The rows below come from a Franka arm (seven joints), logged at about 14 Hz.
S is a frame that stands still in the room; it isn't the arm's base.
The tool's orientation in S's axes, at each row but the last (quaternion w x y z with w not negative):
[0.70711 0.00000 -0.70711 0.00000]
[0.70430 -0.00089 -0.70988 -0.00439]
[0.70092 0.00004 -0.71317 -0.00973]
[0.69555 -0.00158 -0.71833 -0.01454]
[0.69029 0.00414 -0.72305 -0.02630]
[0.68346 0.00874 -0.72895 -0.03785]
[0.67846 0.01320 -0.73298 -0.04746]
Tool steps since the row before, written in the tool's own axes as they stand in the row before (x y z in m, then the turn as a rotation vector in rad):
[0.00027 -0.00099 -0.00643 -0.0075 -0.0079 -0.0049]
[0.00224 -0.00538 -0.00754 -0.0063 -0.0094 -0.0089]
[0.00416 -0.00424 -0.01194 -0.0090 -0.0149 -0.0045]
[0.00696 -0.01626 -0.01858 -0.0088 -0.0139 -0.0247]
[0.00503 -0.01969 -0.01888 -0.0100 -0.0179 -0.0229]
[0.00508 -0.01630 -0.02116 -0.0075 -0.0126 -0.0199]
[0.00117 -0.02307 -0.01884 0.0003 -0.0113 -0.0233]
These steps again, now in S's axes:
[0.00643 -0.00099 0.00027 0.0049 -0.0079 -0.0075]
[0.00748 -0.00545 0.00227 0.0089 -0.0094 -0.0063]
[0.01181 -0.00446 0.00431 0.0045 -0.0148 -0.0091]
[0.01797 -0.01681 0.00725 0.0247 -0.0143 -0.0083]
[0.01802 -0.02048 0.00502 0.0228 -0.0182 -0.0097]
[0.02013 -0.01749 0.00530 0.0198 -0.0129 -0.0071]
[0.01763 -0.02403 0.00055 0.0227 -0.0125 0.0011]

